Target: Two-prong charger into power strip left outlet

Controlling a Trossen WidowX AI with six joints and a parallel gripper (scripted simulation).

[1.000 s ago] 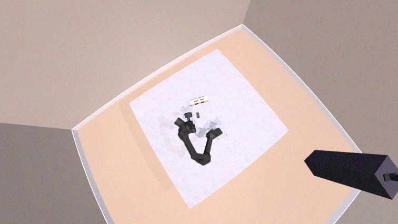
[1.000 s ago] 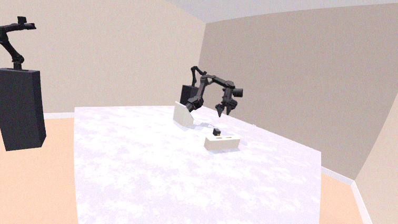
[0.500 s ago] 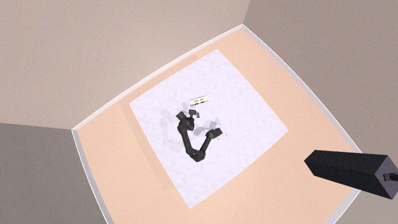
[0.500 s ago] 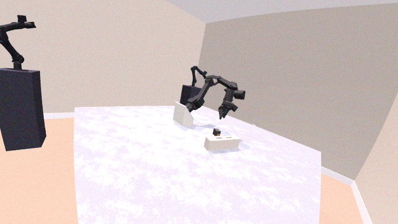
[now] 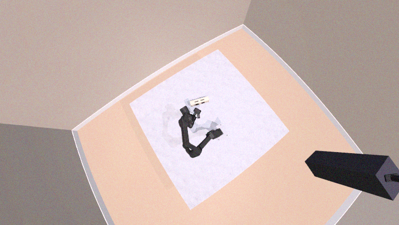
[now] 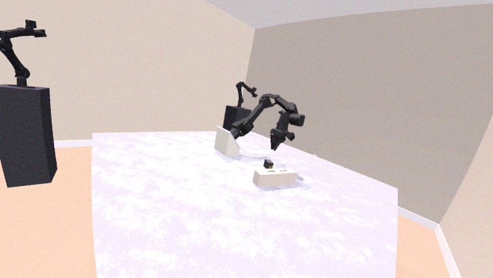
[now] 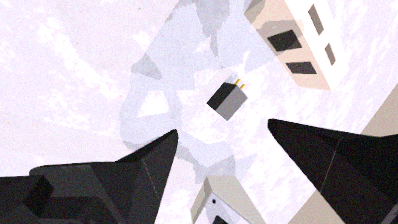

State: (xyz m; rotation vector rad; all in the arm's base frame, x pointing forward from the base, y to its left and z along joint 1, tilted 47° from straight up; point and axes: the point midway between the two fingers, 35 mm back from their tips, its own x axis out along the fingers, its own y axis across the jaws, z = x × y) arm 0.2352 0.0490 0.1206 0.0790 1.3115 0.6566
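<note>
The grey two-prong charger is 7 cm below my gripper tip, 4 cm to the right of it and 3 cm ahead of it.
</note>
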